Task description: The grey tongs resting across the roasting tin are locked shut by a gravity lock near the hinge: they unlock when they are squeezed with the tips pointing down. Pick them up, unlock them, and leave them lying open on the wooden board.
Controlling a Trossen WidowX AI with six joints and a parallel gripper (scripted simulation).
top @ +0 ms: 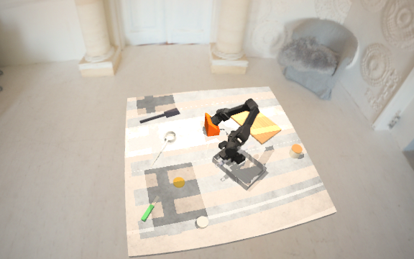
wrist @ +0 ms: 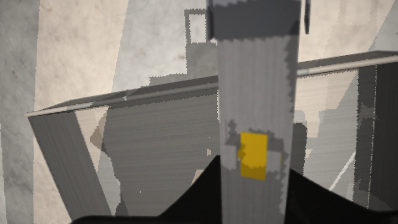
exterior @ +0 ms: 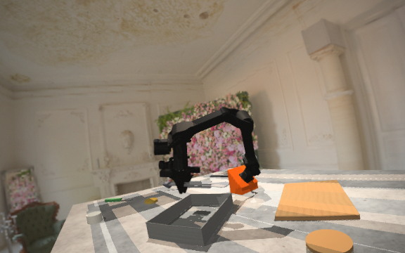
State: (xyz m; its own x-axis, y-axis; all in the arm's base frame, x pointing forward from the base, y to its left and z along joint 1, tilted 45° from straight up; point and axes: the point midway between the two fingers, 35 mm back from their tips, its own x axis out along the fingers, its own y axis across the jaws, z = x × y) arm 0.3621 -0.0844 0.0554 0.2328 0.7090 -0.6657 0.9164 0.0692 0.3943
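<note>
The grey roasting tin is 7 cm to the left of my gripper tip and 7 cm below it. Also, from my gripper tip: yellow lock piece 3 cm to the right, 4 cm above; yellow disc 1 cm ahead, 33 cm to the right, 9 cm below; white disc 31 cm ahead, 28 cm to the right, 8 cm below.
</note>
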